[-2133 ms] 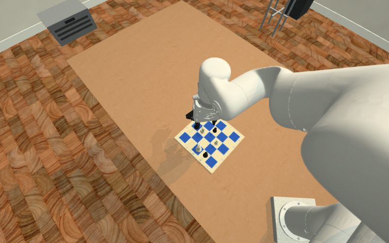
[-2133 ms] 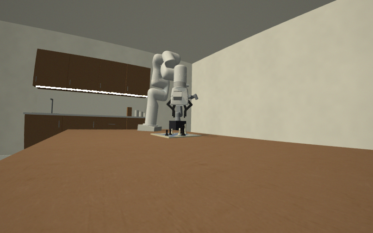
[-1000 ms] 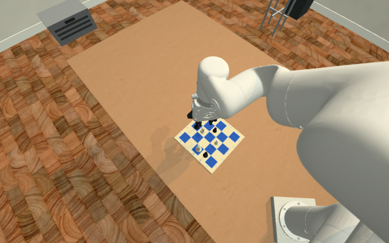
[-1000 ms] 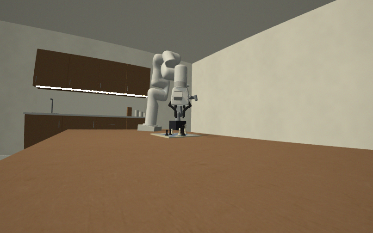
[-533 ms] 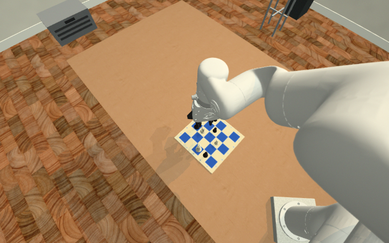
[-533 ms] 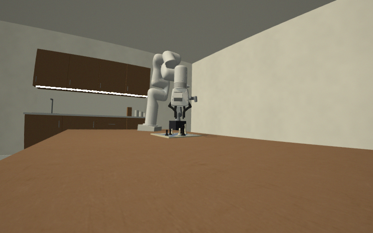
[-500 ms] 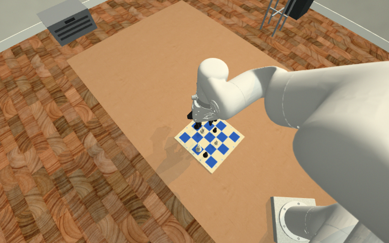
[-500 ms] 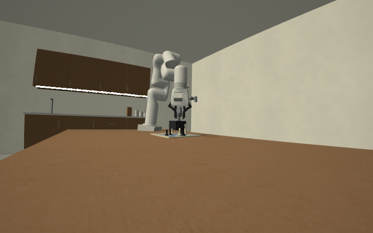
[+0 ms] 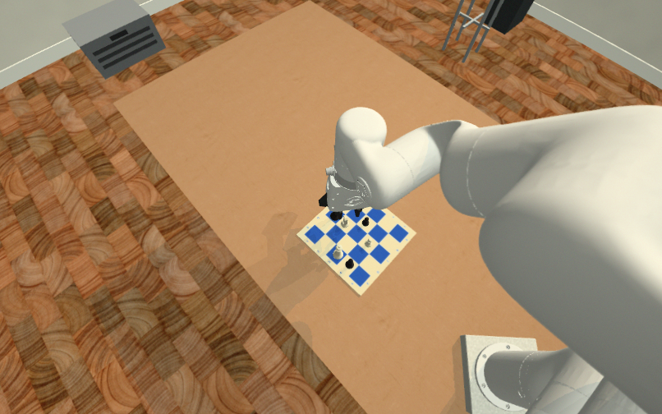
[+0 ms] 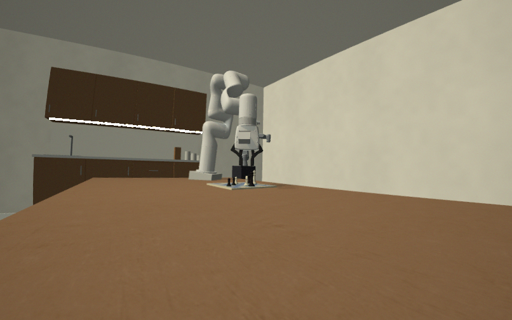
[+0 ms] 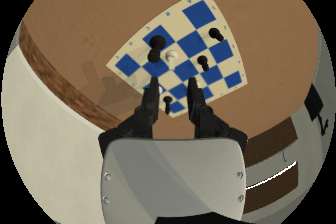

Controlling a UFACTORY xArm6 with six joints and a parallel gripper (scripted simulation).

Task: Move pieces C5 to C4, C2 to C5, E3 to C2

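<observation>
The blue-and-cream chessboard is 40 mm behind my hand and 100 mm below it. The rest, counted from my hand: white pawn 80 mm behind, 80 mm below; white chess piece 40 mm behind, 70 mm to the left, 60 mm below; black pawn 80 mm behind, 70 mm to the left, 70 mm below.
</observation>
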